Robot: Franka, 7 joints.
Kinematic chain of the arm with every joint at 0, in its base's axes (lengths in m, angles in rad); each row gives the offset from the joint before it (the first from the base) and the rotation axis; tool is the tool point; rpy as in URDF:
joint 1: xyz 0 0 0.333 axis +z
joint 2: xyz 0 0 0 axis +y
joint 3: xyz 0 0 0.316 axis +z
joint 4: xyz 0.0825 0 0 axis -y
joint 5: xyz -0.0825 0 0.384 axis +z
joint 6: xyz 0 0 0 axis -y
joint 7: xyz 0.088 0 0 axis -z
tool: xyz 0 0 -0.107 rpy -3.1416 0 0
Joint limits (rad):
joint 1: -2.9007..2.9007
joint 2: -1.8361..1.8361
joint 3: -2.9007..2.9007
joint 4: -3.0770..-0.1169
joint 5: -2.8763..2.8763
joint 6: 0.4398..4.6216
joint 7: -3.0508..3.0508
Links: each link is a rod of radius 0.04 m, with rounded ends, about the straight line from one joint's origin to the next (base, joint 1, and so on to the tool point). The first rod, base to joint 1, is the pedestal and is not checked.
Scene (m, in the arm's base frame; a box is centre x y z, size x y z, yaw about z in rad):
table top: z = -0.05
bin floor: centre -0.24 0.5 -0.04 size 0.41 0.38 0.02 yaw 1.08
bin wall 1: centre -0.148 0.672 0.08 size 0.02 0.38 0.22 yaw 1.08
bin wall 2: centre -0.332 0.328 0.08 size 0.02 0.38 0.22 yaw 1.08
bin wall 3: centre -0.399 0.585 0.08 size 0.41 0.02 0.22 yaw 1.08
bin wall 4: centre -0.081 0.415 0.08 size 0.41 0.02 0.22 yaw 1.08
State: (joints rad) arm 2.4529 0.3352 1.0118 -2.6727 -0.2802 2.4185 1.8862
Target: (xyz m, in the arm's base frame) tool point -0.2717 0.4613 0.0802
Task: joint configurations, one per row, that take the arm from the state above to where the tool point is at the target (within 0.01 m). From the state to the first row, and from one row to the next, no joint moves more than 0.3 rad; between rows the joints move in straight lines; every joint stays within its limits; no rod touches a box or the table.
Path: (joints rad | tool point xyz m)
1: 2.2449 0.2349 0.7662 -2.5396 -0.2734 2.4290 1.8862 | -0.4242 0.0391 0.1906
2: 2.0368 0.1347 0.5206 -2.4065 -0.2666 2.4394 1.8862 | -0.4080 0.2666 0.2582
3: 1.8288 0.0344 0.2750 -2.2734 -0.2599 2.4499 1.8862 | -0.2717 0.4613 0.3562
4: 1.8252 0.2500 0.2693 -2.2202 -0.2599 2.4809 1.8862 | -0.2764 0.4769 0.2683
5: 1.8216 0.4656 0.2636 -2.1670 -0.2599 2.5120 1.8862 | -0.2765 0.4774 0.1753
6: 1.8180 0.6813 0.2579 -2.1138 -0.2600 2.5431 1.8862 | -0.2717 0.4613 0.0802

